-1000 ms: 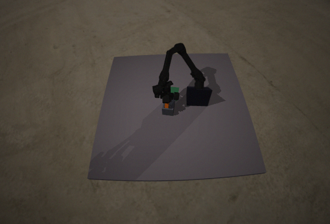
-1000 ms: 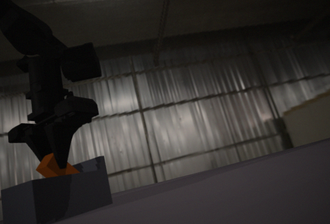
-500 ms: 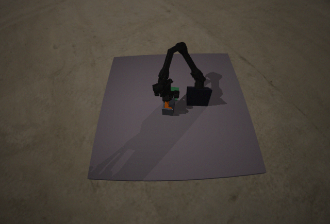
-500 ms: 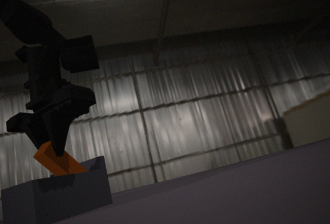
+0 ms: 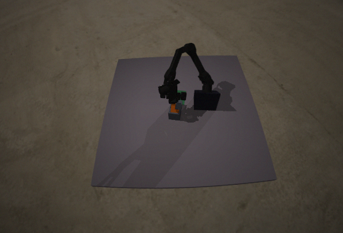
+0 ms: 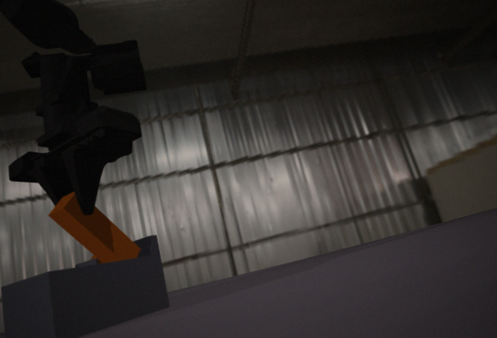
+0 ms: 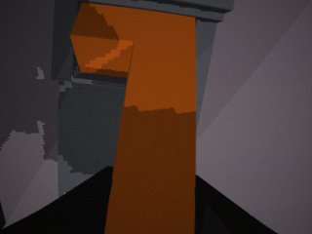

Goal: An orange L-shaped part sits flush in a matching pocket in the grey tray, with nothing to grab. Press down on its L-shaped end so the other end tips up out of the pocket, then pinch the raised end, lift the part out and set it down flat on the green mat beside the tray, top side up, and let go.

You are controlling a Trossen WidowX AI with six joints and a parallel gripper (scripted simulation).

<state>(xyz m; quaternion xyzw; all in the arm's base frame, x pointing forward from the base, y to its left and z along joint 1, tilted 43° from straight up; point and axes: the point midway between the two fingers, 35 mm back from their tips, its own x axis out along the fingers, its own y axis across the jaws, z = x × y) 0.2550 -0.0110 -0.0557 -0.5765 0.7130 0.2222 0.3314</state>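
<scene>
Now: gripper tip 140 mm to the left of the green mat, 140 mm above it and 50 mm past it. Also, from my gripper tip: orange L-shaped part (40 mm to the left, 30 mm below, 10 mm behind).
</scene>
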